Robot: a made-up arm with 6 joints. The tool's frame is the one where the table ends. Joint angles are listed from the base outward.
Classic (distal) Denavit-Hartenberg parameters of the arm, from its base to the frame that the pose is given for. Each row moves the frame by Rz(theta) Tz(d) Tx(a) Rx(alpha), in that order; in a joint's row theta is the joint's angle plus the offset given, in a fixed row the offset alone. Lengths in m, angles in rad.
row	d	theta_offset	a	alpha
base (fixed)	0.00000	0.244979	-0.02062	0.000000
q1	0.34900	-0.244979	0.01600	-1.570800
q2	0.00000	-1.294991	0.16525	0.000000
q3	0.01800	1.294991	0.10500	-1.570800
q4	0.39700	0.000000	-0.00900	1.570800
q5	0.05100	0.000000	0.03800	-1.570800
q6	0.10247	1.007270	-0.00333	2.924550
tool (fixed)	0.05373	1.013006	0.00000	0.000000
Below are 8 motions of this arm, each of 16 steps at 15 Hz.
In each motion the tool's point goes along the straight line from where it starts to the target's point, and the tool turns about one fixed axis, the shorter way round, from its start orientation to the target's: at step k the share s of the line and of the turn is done. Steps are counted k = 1, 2, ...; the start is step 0. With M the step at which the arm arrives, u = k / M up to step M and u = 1 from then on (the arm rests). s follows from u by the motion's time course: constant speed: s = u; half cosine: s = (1 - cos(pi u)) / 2; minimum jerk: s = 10 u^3 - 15 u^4 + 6 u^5.
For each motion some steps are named. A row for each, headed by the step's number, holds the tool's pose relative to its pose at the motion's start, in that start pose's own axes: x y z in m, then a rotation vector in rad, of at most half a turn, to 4 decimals.
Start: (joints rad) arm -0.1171 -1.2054 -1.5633 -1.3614 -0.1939 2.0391
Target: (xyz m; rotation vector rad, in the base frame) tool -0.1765 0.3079 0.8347 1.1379 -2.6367 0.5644
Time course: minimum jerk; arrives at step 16
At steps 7, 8, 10, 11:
7: -0.0202 0.1026 0.0300 0.2053 -0.0832 -0.0435
8: -0.0262 0.1336 0.0390 0.2672 -0.1084 -0.0566
10: -0.0381 0.1937 0.0566 0.3874 -0.1571 -0.0821
11: -0.0430 0.2191 0.0640 0.4383 -0.1777 -0.0929

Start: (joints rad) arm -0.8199 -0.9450 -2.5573 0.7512 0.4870 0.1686
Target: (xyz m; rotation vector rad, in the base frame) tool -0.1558 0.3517 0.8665 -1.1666 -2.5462 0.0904
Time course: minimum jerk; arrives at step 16
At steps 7, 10, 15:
7: -0.0306 0.0115 -0.0187 -0.0802 -0.0050 0.3157
10: -0.0577 0.0218 -0.0354 -0.1513 -0.0095 0.5958
15: -0.0795 0.0300 -0.0487 -0.2082 -0.0131 0.8203

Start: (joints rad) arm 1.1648 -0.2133 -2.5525 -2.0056 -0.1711 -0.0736
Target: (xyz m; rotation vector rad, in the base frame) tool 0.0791 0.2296 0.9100 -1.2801 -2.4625 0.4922
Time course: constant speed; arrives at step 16
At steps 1, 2, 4, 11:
1: 0.0013 0.0064 0.0000 0.0160 0.0192 0.0003
2: 0.0026 0.0128 0.0000 0.0321 0.0384 0.0007
4: 0.0051 0.0255 -0.0001 0.0642 0.0769 0.0014
11: 0.0141 0.0702 -0.0003 0.1765 0.2114 0.0038

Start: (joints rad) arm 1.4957 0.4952 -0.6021 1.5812 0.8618 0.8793
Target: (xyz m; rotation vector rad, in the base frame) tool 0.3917 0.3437 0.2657 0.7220 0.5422 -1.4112
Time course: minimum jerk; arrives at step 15
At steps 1, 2, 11, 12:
1: -0.0002 0.0002 0.0013 0.0031 0.0003 -0.0002
2: -0.0017 0.0012 0.0091 0.0224 0.0021 -0.0013
11: -0.0764 0.0526 0.4162 1.0225 0.0951 -0.0612
12: -0.0819 0.0564 0.4465 1.0969 0.1020 -0.0657

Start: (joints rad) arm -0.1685 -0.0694 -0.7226 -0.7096 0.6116 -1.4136
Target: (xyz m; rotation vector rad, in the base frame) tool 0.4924 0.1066 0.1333 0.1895 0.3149 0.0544
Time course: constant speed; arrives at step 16
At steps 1, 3, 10, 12, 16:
1: 0.0091 -0.0068 -0.0025 0.0707 -0.0144 -0.0958
3: 0.0273 -0.0203 -0.0076 0.2121 -0.0432 -0.2874
10: 0.0911 -0.0676 -0.0253 0.7071 -0.1439 -0.9579
12: 0.1093 -0.0811 -0.0304 0.8485 -0.1727 -1.1494
16: 0.1458 -0.1082 -0.0405 1.1314 -0.2302 -1.5326

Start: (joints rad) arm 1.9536 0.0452 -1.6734 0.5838 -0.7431 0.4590
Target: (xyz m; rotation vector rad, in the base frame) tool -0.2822 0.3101 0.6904 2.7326 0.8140 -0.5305
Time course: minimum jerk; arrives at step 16
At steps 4, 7, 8, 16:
4: -0.0054 0.0049 0.0099 0.0846 -0.0238 -0.1108
7: -0.0199 0.0183 0.0367 0.3137 -0.0883 -0.4112
8: -0.0260 0.0238 0.0478 0.4085 -0.1149 -0.5353
16: -0.0519 0.0476 0.0956 0.8170 -0.2299 -1.0706

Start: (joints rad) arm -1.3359 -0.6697 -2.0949 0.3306 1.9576 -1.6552
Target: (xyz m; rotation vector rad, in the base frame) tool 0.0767 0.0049 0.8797 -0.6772 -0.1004 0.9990
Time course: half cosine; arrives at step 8
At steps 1, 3, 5, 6, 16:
1: 0.0004 0.0013 0.0005 0.0094 -0.0092 0.0177
3: 0.0031 0.0104 0.0040 0.0760 -0.0747 0.1436
5: 0.0070 0.0234 0.0089 0.1702 -0.1673 0.3217
6: 0.0087 0.0289 0.0110 0.2101 -0.2065 0.3971
16: 0.0102 0.0338 0.0129 0.2462 -0.2419 0.4653

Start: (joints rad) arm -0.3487 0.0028 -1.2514 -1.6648 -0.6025 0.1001
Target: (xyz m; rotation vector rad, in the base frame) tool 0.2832 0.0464 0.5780 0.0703 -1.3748 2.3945
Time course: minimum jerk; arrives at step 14
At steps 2, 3, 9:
2: 0.0040 -0.0023 0.0042 0.0119 -0.0266 0.0094
3: 0.0120 -0.0069 0.0125 0.0356 -0.0794 0.0281
9: 0.1301 -0.0745 0.1354 0.3858 -0.8614 0.3047

